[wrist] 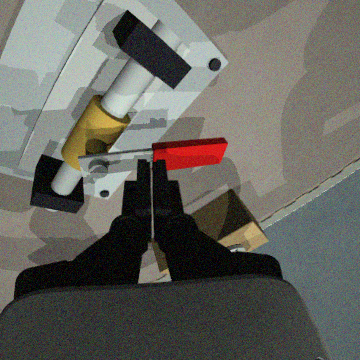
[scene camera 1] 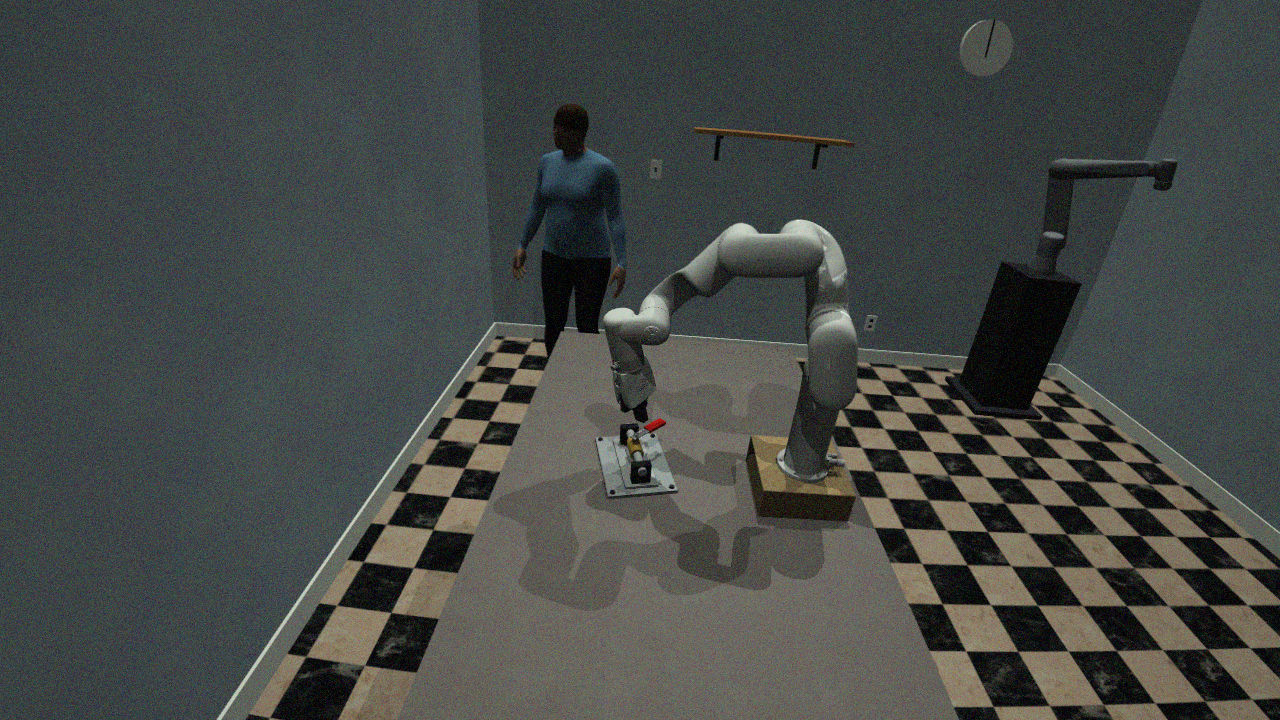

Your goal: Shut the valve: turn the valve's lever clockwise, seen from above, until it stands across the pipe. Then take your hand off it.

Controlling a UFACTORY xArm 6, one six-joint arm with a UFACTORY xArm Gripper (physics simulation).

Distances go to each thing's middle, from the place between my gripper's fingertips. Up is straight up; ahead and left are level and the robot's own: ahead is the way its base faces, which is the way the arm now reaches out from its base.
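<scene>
The light grey plate (scene camera 1: pixel 615 488) is 3 cm to the left of my hand and 1 cm ahead of it, and it sits 11 cm below it.
</scene>
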